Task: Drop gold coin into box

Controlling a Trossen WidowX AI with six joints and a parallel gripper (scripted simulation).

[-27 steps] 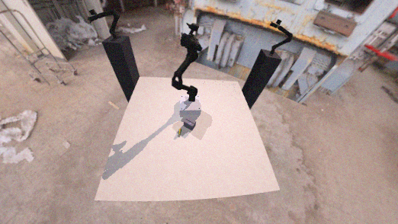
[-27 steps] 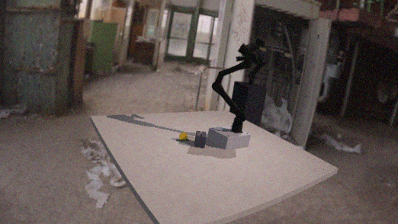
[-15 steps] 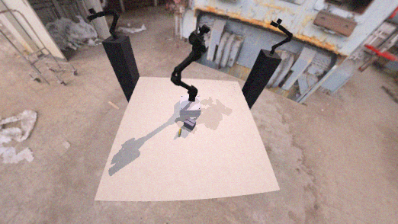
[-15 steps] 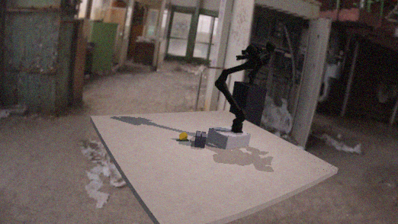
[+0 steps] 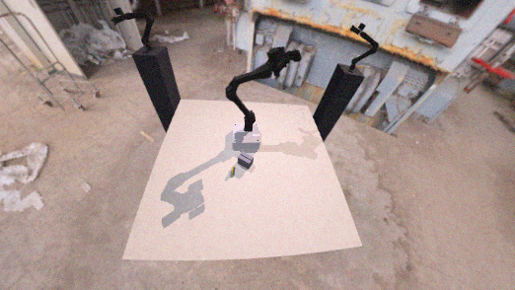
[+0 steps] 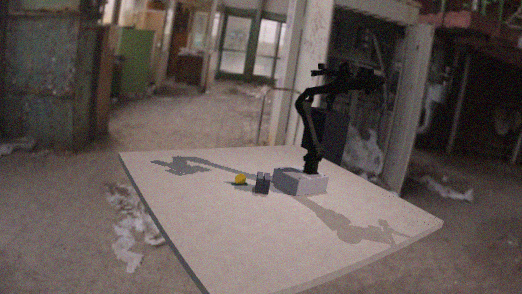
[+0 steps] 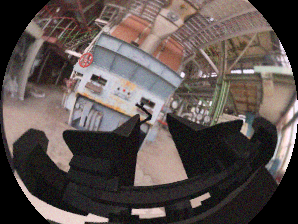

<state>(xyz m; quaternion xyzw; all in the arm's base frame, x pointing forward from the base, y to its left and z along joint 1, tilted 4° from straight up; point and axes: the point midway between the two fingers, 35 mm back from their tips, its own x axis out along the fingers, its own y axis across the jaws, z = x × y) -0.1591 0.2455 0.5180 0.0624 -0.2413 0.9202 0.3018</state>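
Right now my gripper tip is 59 cm above the gold coin, 54 cm short of it and 30 cm to the left of it.
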